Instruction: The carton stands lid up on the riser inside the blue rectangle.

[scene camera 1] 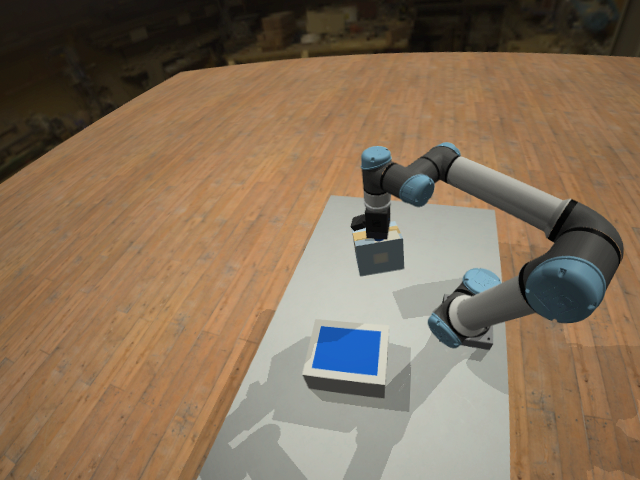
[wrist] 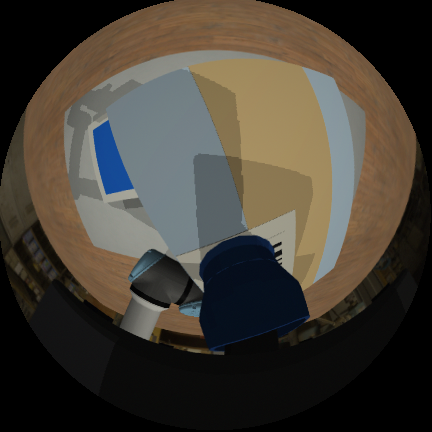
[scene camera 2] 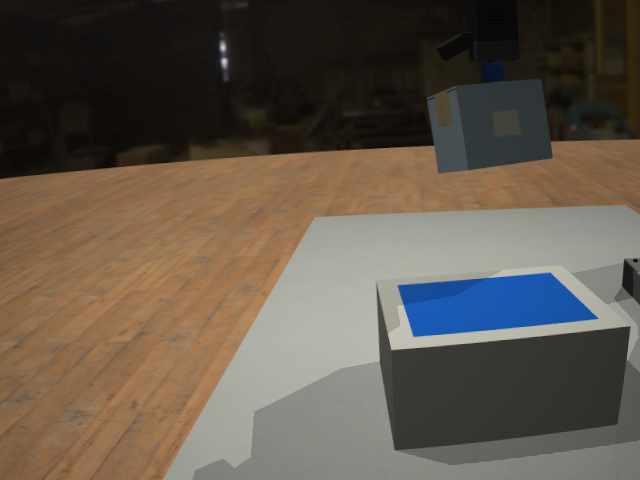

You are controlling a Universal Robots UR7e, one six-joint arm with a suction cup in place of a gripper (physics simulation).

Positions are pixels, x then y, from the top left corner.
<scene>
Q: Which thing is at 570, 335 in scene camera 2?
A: A riser.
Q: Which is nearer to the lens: the carton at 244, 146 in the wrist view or the riser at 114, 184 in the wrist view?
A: The carton.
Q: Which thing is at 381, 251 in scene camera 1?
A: A carton.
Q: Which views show the carton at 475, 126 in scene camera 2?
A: Scene camera 1, the wrist view and scene camera 2: all of them.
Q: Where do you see the suction cup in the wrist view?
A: At 246, 292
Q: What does the suction cup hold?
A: A carton.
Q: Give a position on a riser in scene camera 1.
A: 344, 357
</scene>
